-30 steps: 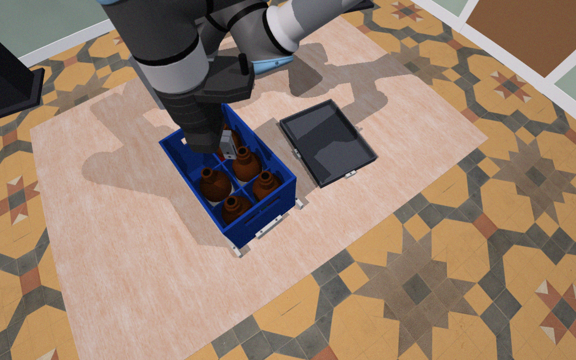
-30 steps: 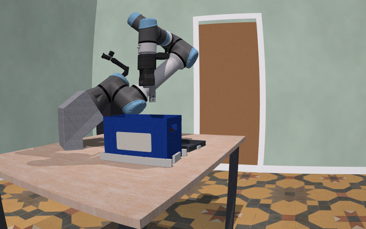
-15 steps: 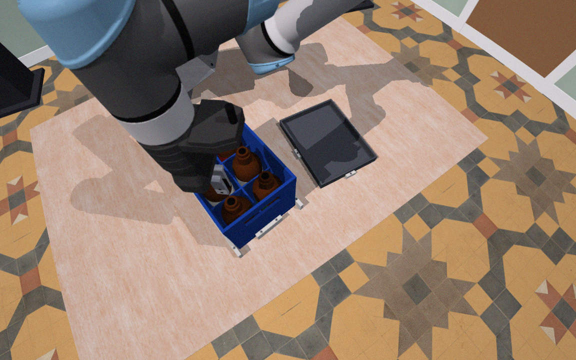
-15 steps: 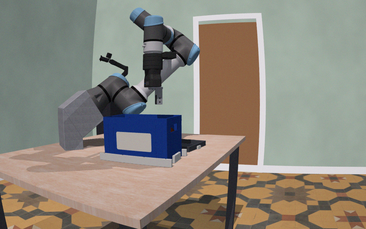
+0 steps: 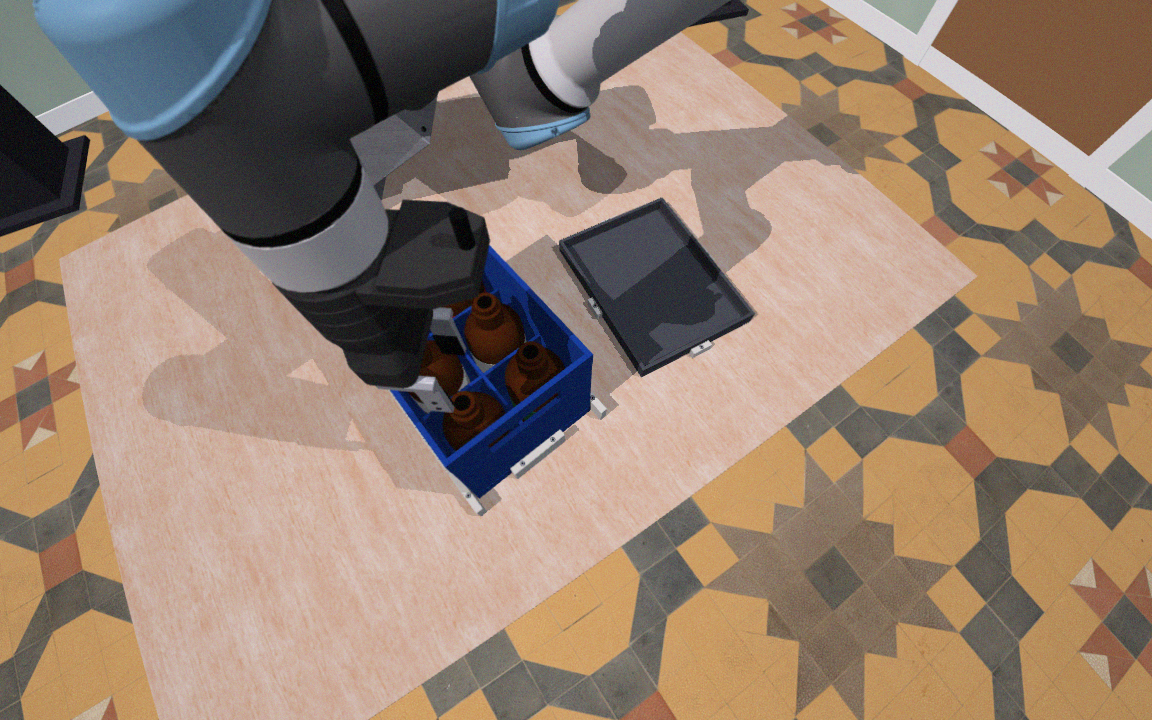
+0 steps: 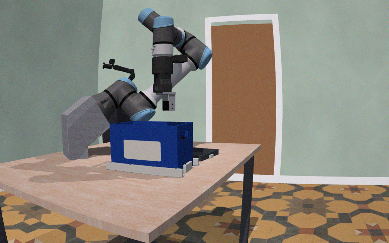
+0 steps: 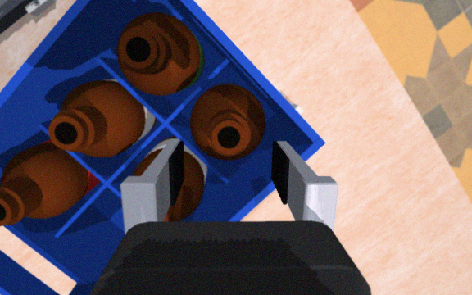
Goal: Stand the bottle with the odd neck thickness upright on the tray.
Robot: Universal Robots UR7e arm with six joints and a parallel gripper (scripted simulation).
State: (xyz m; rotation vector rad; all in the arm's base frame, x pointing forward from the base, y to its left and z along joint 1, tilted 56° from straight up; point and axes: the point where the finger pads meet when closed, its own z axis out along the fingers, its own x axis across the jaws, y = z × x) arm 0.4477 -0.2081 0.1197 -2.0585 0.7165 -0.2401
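My hand is 16 cm above the blue crate, 10 cm past it and 1 cm to the right of it. Also, from my hand: glass bottle (19 cm behind, 15 cm below, 3 cm to the left); dark tray (31 cm to the left, 23 cm below, 15 cm behind).
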